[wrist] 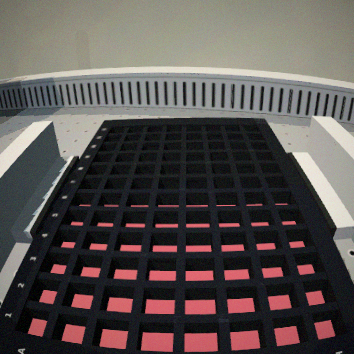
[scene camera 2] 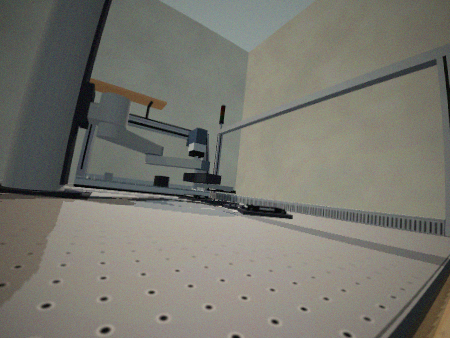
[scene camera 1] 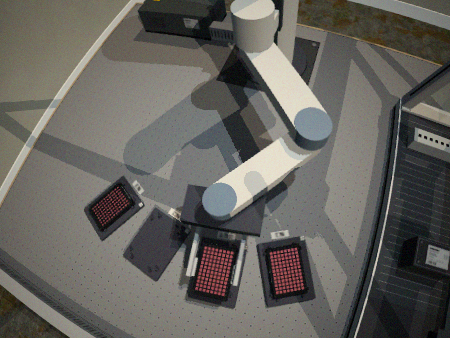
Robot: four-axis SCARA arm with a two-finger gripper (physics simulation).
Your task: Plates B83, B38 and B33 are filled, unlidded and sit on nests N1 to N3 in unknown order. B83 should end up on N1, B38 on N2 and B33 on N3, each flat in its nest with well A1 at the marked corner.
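Frame: origin at the arm's base, x ahead, y left, z up, level; centimetres.
Seen in the pictures: gripper, fingertip midpoint: [wrist: 181, 138] [scene camera 2: 225, 188] [scene camera 1: 211, 280]; arm's base at its link origin: [scene camera 2: 33, 194].
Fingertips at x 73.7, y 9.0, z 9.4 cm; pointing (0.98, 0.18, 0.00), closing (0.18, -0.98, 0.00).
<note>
Pixels of each thing's top centre, then the offset from my fingertips to it. "spot": a spot on its surface instead. Level surfaces: height alone.
- black plate with red-filled wells, top centre: [wrist: 182, 189] [scene camera 1: 214, 270] dz -0.6, dx -2.4, dy -0.4 cm
- fourth dark nest at a spot on its surface: [scene camera 1: 230, 301] spot: dz -6.9, dx +3.5, dy +5.3 cm
- second plate at its top centre: [scene camera 1: 287, 270] dz -5.5, dx -8.4, dy +15.6 cm
- nest N1 at a spot on its surface: [scene camera 1: 265, 275] spot: dz -6.9, dx -5.7, dy +11.0 cm
- third plate at its top centre: [scene camera 1: 109, 205] [scene camera 2: 263, 206] dz -5.5, dx -7.1, dy -35.9 cm
- nest N3 at a spot on its surface: [scene camera 1: 104, 233] spot: dz -6.9, dx +0.8, dy -34.5 cm
- Nest N2 at its top centre: [scene camera 1: 154, 242] [scene camera 2: 242, 203] dz -5.9, dx -2.9, dy -18.8 cm
- dark equipment box at a spot on its surface: [scene camera 1: 175, 21] spot: dz -0.5, dx -77.2, dy -47.5 cm
- dark ribbed surface at its surface level: dz -3.1 cm
- labelled box at a spot on its surface: [scene camera 1: 430, 256] spot: dz +4.0, dx -20.3, dy +46.5 cm
- slotted rim at a spot on its surface: [wrist: 200, 95] spot: dz -6.4, dx +26.7, dy +2.6 cm
My gripper [scene camera 1: 215, 270] [wrist: 181, 138] is shut on a black plate with red-filled wells [scene camera 1: 216, 272] [wrist: 197, 275]. One pale finger presses each long side. The plate looks level and slightly raised over a fourth dark nest [scene camera 1: 230, 301], between N1 and N2. Its "A" and "1" marks show at the lower left in the wrist view. A second plate [scene camera 1: 285, 270] sits on nest N1 [scene camera 1: 265, 275], to the right. A third plate [scene camera 1: 111, 206] [scene camera 2: 262, 208] sits on nest N3 [scene camera 1: 104, 233], at the left. Nest N2 [scene camera 1: 155, 245] is bare. Plate numbers are not readable.
A dark equipment box [scene camera 1: 175, 21] stands at the back left. A dark ribbed surface [scene camera 1: 420, 200] lies beyond the right edge, bearing a labelled box [scene camera 1: 430, 256]. A slotted rim [wrist: 200, 95] runs beyond the held plate. The arm covers the area behind the nests.
</note>
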